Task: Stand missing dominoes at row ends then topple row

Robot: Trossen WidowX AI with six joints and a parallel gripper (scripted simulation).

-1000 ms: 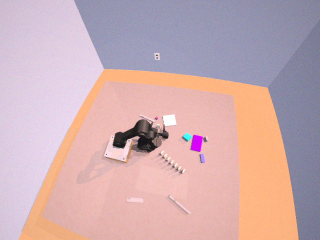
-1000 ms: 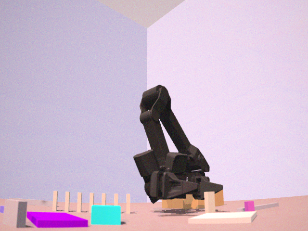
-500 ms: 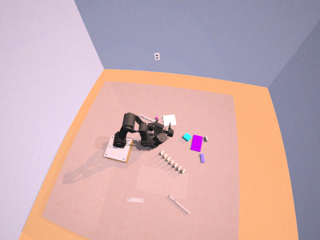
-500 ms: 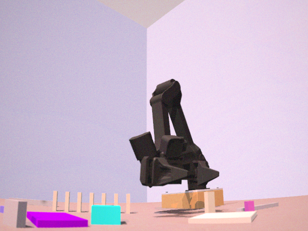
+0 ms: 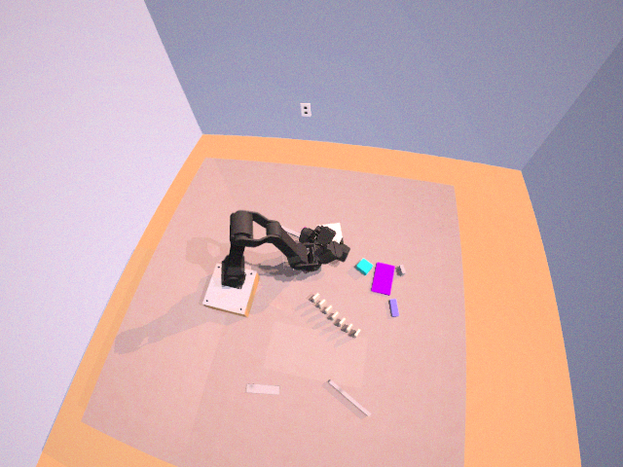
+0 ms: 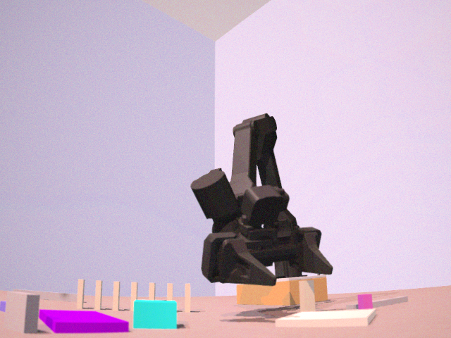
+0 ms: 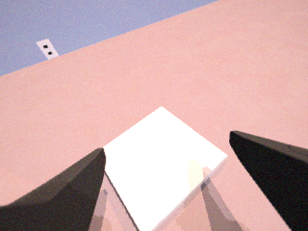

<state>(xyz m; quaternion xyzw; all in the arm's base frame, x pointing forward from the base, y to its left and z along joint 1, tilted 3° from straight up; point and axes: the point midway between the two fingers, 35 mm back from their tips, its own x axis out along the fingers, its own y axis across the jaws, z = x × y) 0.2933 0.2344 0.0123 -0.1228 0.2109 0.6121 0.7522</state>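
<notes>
The white flat plate is 1 cm behind my gripper tip, 2 cm to the left of it and 5 cm below it. From my gripper tip the other things lie so: small pink cube: 11 cm behind, 2 cm to the left, 4 cm below; then cyan block: 15 cm ahead, 10 cm to the right, 4 cm below; then grey bar: 19 cm behind, 1 cm to the left, 5 cm below.
</notes>
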